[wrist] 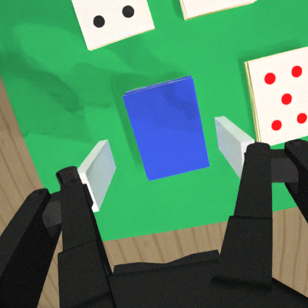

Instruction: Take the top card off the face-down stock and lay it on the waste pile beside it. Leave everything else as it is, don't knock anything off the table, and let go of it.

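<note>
The face-down stock (167, 131) is a stack with a plain blue top card, lying in the middle of the wrist view, seen nearly from above. The waste pile (286, 99) lies to its right, with a white card showing five red dots on top; its right part is cut off by the view. My gripper (163, 143) is partly open and empty. Its two pale finger pads stand on either side of the lower part of the stock, with a gap on each side. How high the pads are above the mat is hard to tell.
A white card with black dots (114, 22) lies at the top left, and part of another white card (215, 6) shows at the top edge. The cards lie on a green mat (150, 215). The wooden table (160, 252) shows along the left and below the mat.
</note>
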